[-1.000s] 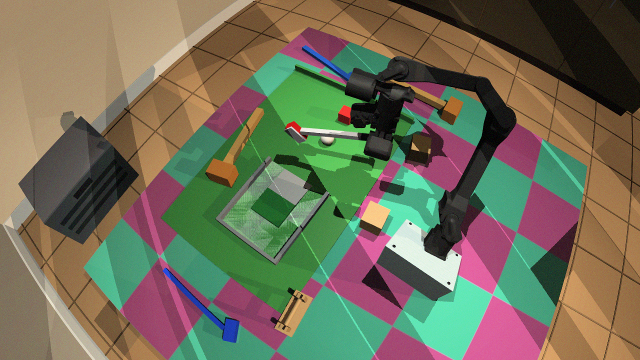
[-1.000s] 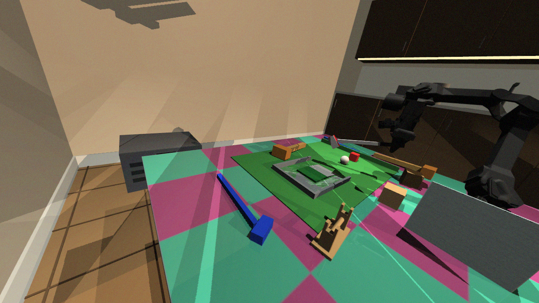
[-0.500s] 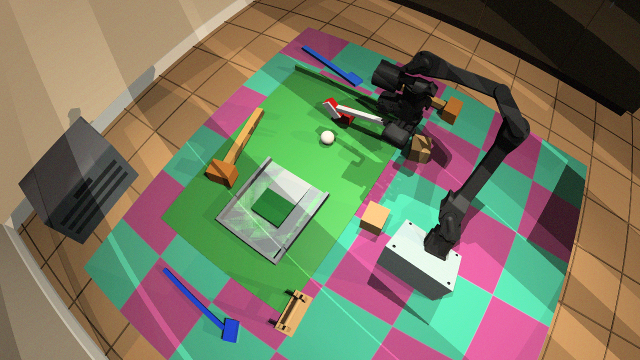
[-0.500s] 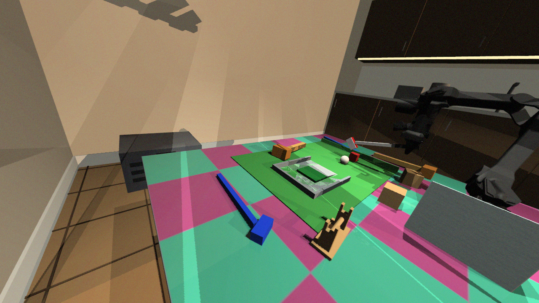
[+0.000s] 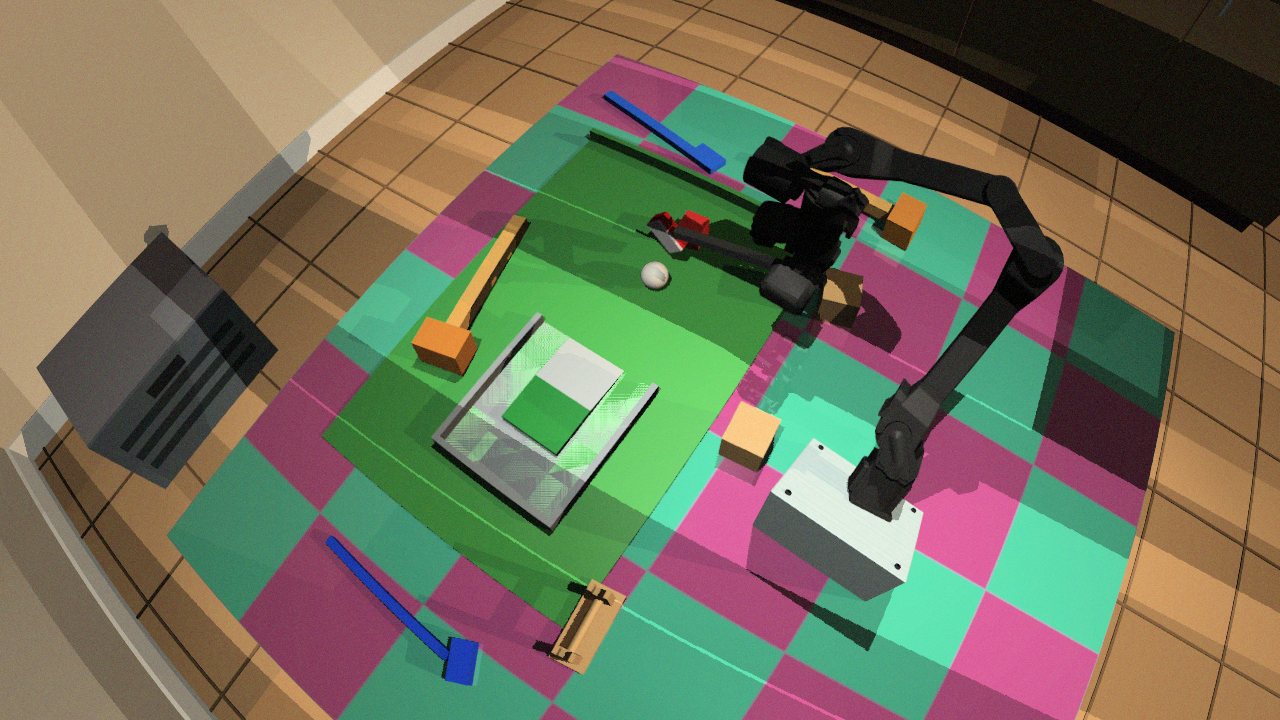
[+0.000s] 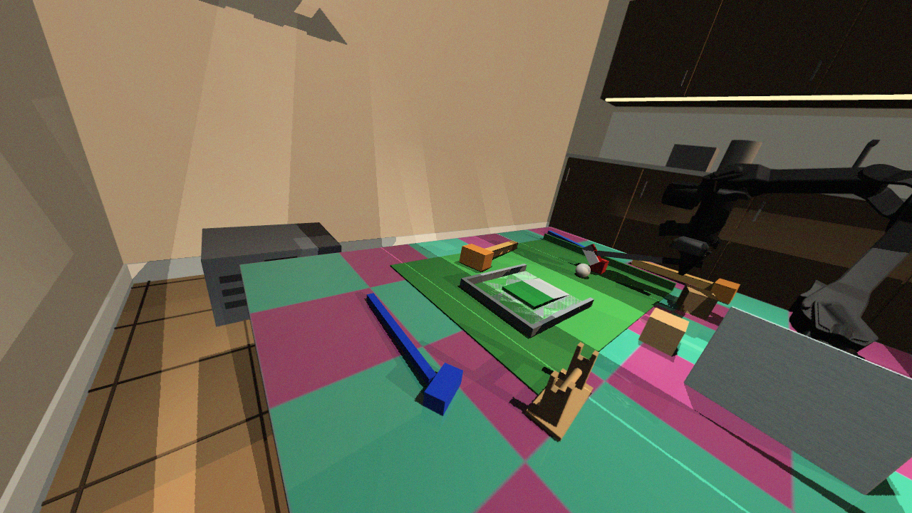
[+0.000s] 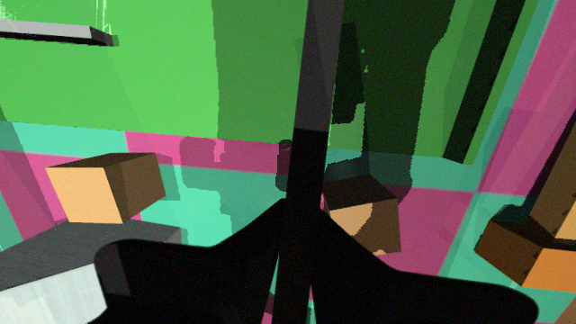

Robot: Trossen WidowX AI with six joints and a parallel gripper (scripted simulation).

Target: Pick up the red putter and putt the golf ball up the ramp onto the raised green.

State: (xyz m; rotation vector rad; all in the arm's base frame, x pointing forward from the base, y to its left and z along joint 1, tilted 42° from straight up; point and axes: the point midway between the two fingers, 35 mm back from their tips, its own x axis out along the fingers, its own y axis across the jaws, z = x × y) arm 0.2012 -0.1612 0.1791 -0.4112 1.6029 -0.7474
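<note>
Now: the red putter 120 mm ahead of my gripper tip and 10 mm to the right of it. The rest, counted from my gripper tip: white golf ball: 220 mm ahead, 20 mm to the left, 80 mm below; then wooden stand: 60 mm ahead, 530 mm to the left, 70 mm below; then red cube: 200 mm ahead, 90 mm to the right, 80 mm below.
</note>
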